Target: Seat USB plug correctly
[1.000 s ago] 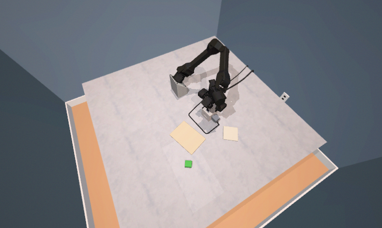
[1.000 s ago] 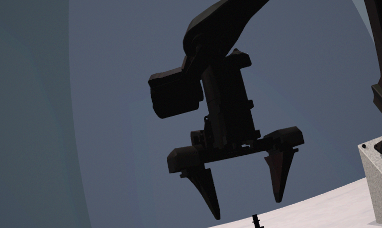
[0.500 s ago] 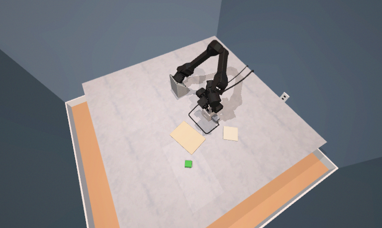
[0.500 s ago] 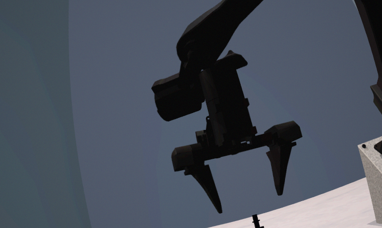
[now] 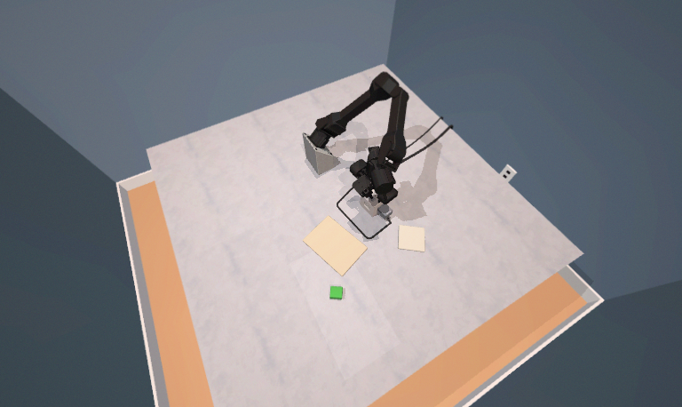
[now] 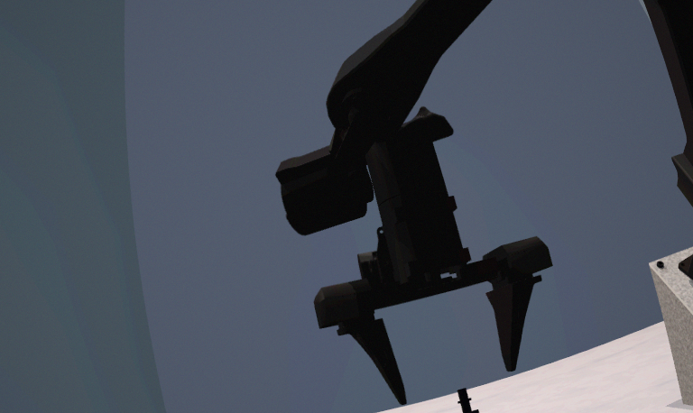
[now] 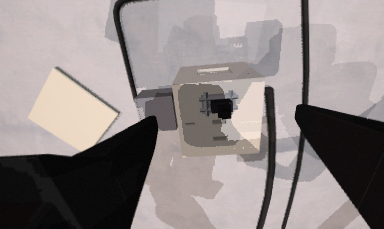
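My gripper tip is 2 cm above the USB plug. From my gripper tip the other things lie so: tan sheet: 4 cm ahead, 20 cm to the right, 11 cm below; then green block: 18 cm ahead, 30 cm to the right, 10 cm below.
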